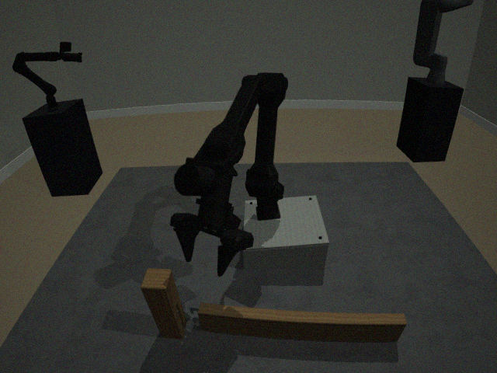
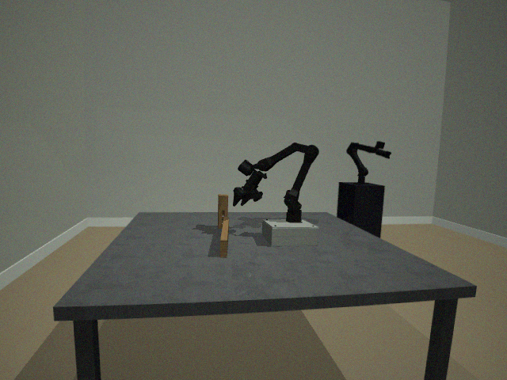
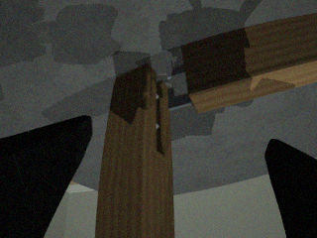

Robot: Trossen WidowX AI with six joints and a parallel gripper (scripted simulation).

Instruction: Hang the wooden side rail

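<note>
My gripper tip is now 6 cm short of the wooden headboard post, 8 cm to the left of it and 5 cm above it.
</note>
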